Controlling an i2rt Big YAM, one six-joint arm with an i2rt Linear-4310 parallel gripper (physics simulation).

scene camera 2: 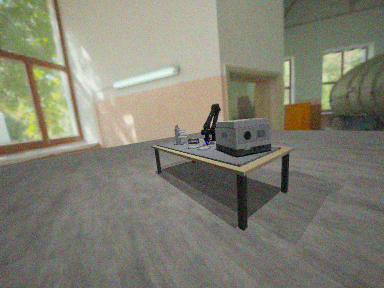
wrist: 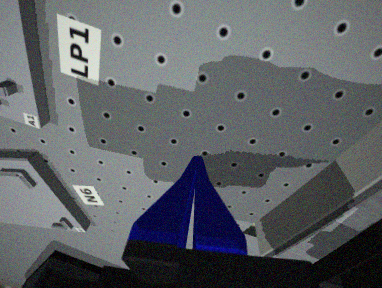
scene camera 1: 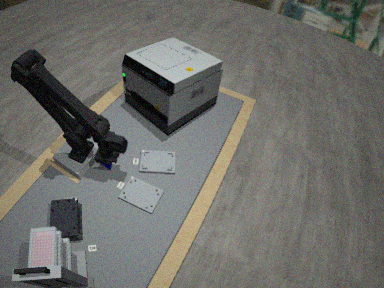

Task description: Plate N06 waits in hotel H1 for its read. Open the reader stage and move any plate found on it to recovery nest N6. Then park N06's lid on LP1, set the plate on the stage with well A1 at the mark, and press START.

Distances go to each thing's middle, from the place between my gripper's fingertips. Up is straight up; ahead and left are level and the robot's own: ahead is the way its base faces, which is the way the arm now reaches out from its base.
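Counting from my hand, I find the LP1 label (wrist: 79, 44) 9 cm ahead and 6 cm to the right. The dark block (scene camera 1: 64, 217) is 31 cm to the right of my hand and 5 cm behind it, and also 6 cm above it.
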